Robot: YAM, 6 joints.
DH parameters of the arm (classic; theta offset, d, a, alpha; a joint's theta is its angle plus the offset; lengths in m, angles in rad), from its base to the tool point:
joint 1: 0 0.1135 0.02 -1.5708
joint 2: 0 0 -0.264 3.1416
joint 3: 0.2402 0 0.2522 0
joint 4: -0.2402 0 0.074 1.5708
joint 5: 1.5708 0 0 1.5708
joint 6: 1.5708 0.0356 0 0
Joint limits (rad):
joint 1: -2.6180..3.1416
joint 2: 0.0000..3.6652
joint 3: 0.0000..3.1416
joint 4: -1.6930..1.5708
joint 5: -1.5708..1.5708
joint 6: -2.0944..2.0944
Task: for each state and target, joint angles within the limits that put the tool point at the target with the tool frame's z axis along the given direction. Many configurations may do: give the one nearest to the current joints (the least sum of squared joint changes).
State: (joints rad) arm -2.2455 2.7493 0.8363 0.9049 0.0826 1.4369
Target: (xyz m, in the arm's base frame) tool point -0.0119 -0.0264 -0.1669 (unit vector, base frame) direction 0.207 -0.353 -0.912
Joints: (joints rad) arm -2.5191 3.5447 0.4459 1.5693 -0.4199 1.4369
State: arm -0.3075 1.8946 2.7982 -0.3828 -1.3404 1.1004
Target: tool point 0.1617 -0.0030 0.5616 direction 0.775 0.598 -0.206
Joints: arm -0.1791 1.2973 2.1454 -1.1524 -0.8129 1.1004
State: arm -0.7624 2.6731 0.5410 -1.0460 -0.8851 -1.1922
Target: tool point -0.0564 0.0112 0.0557 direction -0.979 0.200 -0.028
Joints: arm -0.1871 2.9186 0.0019 -0.1969 -0.0144 -1.1922
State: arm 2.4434 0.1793 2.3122 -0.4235 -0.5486 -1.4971
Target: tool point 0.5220 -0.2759 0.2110 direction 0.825 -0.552 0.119
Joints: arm 2.6619 0.0017 2.5637 0.4595 -0.1092 -1.4971
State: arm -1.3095 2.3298 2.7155 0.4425 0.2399 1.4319
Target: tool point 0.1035 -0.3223 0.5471 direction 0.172 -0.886 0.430
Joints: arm -1.2476 1.5682 1.8340 0.1822 0.1186 1.4319
